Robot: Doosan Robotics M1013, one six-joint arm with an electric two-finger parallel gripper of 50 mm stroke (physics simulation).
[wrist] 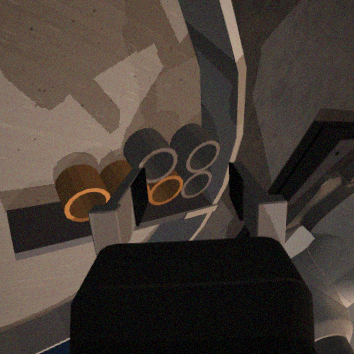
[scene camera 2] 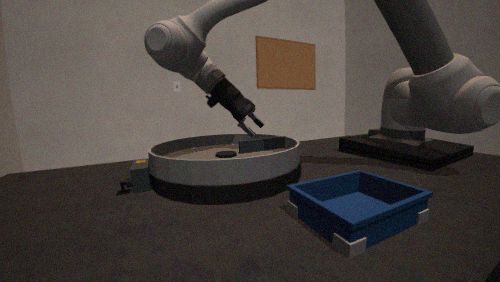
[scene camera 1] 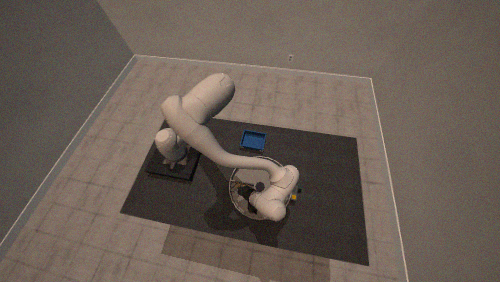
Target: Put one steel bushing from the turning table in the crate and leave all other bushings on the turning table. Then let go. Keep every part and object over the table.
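Pixels of known places: gripper, fingertip midpoint: [wrist: 187, 181] [scene camera 2: 258, 131] [scene camera 1: 237, 190]; arm's base, origin of the base link: [wrist: 318, 193] [scene camera 2: 400, 141] [scene camera 1: 178, 154].
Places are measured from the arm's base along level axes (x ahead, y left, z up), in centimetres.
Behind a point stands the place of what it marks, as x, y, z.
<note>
The turning table [scene camera 1: 230, 189] {44.1, -24.8, 3.0} [scene camera 2: 190, 170] {78.9, -6.3, 2.2} [wrist: 241, 90] {45.5, -30.5, 4.3} is a round walled tray. In the wrist view, two larger grey steel bushings [wrist: 141, 142] {50.5, -25.6, 1.7} [wrist: 187, 135] {46.5, -25.4, 1.6} stand near its wall, with a smaller grey bushing [wrist: 184, 189] {45.6, -19.7, 2.2} beside them. Orange-brown bushings [wrist: 76, 181] {55.1, -23.6, 2.0} [wrist: 112, 172] {52.4, -23.1, 1.4} [wrist: 162, 203] {48.4, -19.8, 3.0} stand among them and to the left; one is partly hidden by a finger. My gripper [scene camera 2: 256, 129] {49.6, -25.7, 6.2} [wrist: 187, 181] {49.6, -25.7, 6.2} is open and empty, tilted above the bushings, which show beyond and between its fingers. The blue crate [scene camera 1: 253, 141] {57.6, 16.0, -4.3} [scene camera 2: 325, 225] {66.8, 16.7, -2.7} stands beside the turning table and looks empty.
A dark upright divider [scene camera 2: 262, 145] {52.3, -19.4, 2.3} [wrist: 47, 227] {57.5, -20.9, 2.9} stands inside the turning table beside the bushings. A dark round hub [scene camera 1: 259, 186] {63.7, -21.3, 1.2} [scene camera 2: 226, 154] {65.0, -19.1, 1.2} is at its centre. A small grey box with a yellow top [scene camera 1: 294, 197] {87.3, -27.4, 1.0} [scene camera 2: 140, 175] {87.7, -19.1, -0.7} sits against its outer side. The arm's base plate [scene camera 2: 400, 150] {14.7, 5.8, -0.6} is at the right.
</note>
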